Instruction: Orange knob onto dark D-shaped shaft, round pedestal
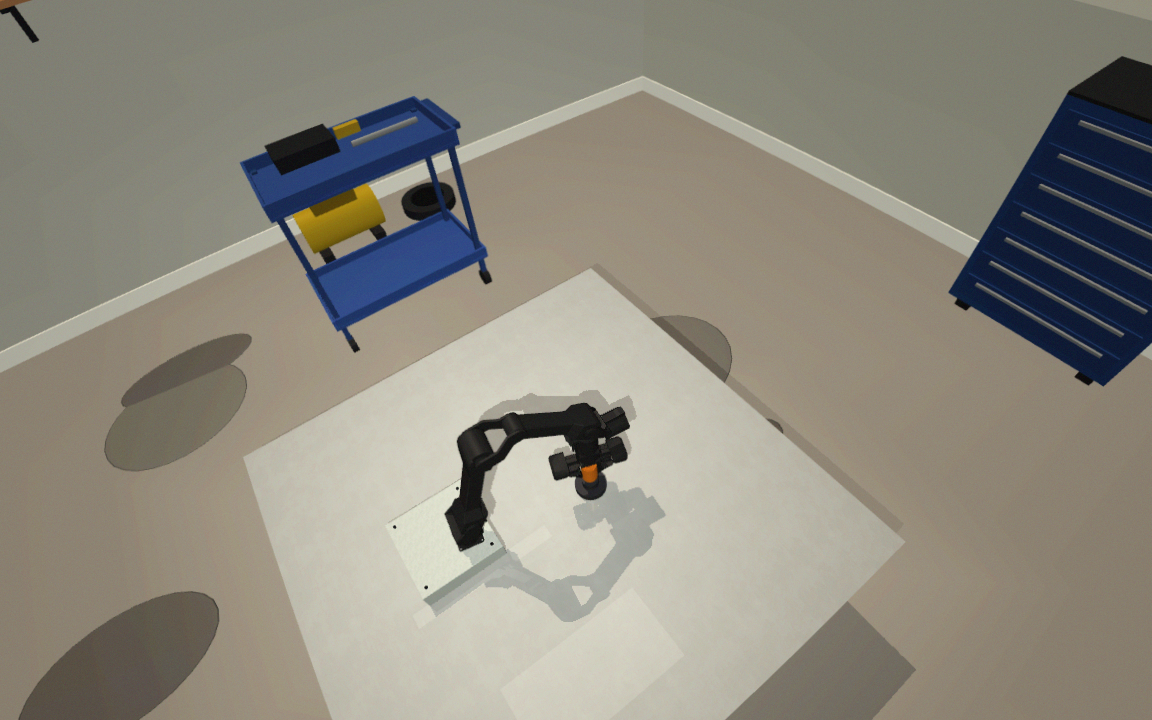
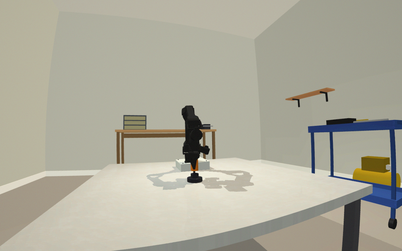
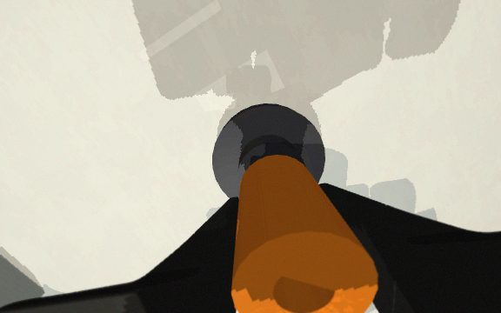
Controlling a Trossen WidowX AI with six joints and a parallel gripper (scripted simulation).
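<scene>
My gripper tip is now 2 cm below the orange knob. From my gripper tip the other things lie so: dark round pedestal (4 cm below).
</scene>
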